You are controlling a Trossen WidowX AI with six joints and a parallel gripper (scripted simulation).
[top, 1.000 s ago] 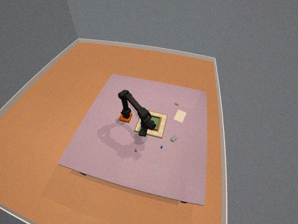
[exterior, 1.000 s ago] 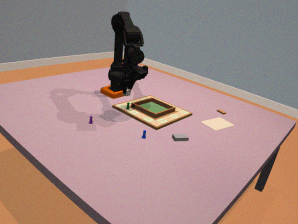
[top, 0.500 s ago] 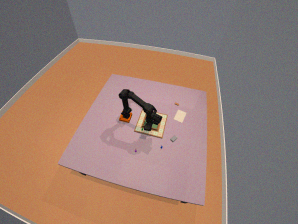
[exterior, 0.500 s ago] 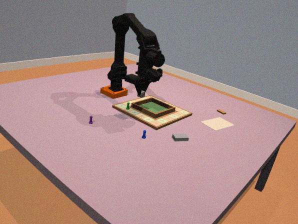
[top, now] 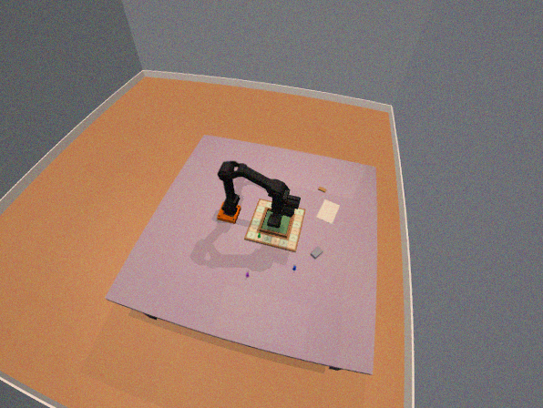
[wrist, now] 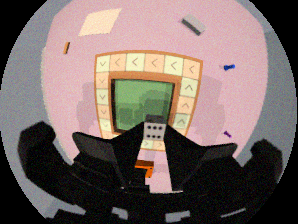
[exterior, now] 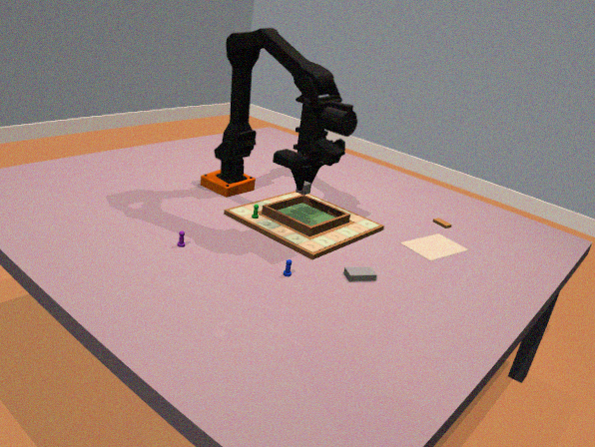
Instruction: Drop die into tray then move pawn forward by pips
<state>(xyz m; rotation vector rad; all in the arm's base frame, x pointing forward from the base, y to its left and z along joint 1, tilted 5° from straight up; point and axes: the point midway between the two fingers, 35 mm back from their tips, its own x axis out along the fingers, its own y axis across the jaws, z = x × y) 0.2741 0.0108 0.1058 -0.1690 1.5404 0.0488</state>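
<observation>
The green pawn lies 60 mm behind my gripper tip, 80 mm to the right of it and 70 mm below it. From my gripper tip the other things lie so: pale die (right at my gripper tip); blue pawn (170 mm ahead, 190 mm to the right, 80 mm below); green tray floor (10 mm behind, 30 mm to the left, 90 mm below).
</observation>
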